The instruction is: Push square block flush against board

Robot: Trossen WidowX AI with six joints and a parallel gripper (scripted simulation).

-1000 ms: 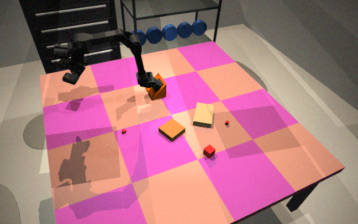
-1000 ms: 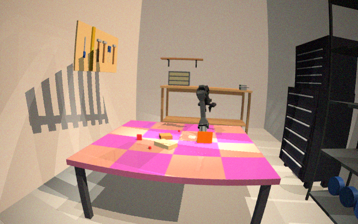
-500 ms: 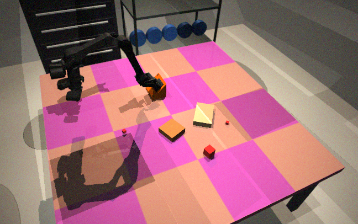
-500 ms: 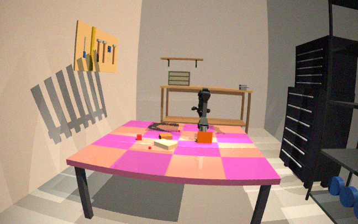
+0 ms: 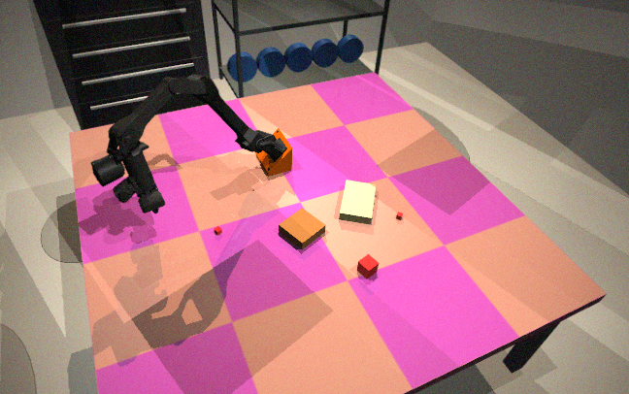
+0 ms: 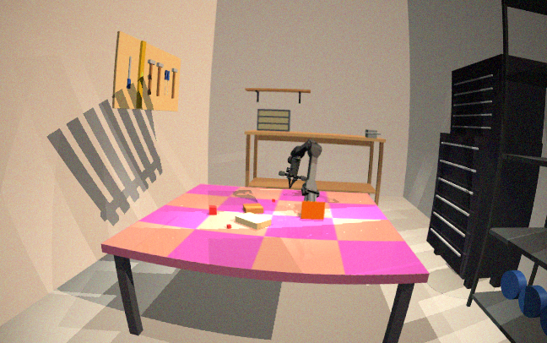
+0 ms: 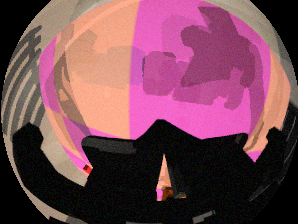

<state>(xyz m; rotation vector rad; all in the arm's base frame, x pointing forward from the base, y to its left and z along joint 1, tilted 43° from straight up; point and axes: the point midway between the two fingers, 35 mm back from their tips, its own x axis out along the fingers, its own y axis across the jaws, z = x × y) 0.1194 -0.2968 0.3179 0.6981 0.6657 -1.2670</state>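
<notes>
The board is 16 cm ahead of my gripper tip, 59 cm to the left of it and 4 cm below it. The rest, counted from my gripper tip: square block (19 cm ahead, 38 cm to the left, 4 cm below); red cube (39 cm ahead, 48 cm to the left, 4 cm below).
</notes>
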